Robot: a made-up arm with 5 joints.
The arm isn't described. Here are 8 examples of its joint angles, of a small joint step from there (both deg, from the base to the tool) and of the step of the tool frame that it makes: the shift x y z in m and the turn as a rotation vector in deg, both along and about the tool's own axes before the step.
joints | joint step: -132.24 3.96 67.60 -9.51 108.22 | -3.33 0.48 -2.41 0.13 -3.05
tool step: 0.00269 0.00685 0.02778 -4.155 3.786 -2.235
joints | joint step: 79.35 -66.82 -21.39 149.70 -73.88 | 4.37 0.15 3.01 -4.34 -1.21
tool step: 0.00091 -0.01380 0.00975 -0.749 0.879 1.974
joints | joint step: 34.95 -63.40 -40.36 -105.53 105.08 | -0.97 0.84 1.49 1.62 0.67
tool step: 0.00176 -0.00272 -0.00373 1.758 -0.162 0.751
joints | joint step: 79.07 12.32 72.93 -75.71 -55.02 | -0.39 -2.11 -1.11 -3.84 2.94
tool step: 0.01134 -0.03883 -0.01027 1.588 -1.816 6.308
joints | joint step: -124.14 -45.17 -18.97 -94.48 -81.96 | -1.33 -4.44 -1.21 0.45 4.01
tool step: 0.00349 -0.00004 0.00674 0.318 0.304 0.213
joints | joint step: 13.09 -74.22 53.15 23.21 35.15 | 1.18 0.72 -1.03 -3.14 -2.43
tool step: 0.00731 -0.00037 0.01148 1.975 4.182 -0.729
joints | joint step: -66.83 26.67 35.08 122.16 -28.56 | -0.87 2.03 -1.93 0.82 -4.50
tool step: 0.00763 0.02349 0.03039 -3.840 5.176 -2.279
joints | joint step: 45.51 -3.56 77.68 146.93 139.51 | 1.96 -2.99 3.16 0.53 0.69
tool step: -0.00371 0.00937 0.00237 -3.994 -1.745 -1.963
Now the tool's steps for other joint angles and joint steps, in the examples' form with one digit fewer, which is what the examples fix.
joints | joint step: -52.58 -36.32 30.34 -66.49 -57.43 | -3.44 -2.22 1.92 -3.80 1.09
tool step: 0.0103 -0.0345 0.0016 -3.41 -0.97 8.34
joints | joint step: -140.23 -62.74 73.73 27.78 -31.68 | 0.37 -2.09 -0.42 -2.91 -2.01
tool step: 0.0176 -0.0217 0.0138 0.87 3.40 4.00
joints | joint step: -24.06 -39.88 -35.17 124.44 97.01 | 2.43 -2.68 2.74 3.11 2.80
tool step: 0.0098 -0.0161 0.0044 -5.14 -1.78 4.13
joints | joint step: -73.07 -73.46 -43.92 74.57 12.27 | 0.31 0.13 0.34 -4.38 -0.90
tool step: 0.0047 -0.0156 -0.0026 3.95 1.02 1.48
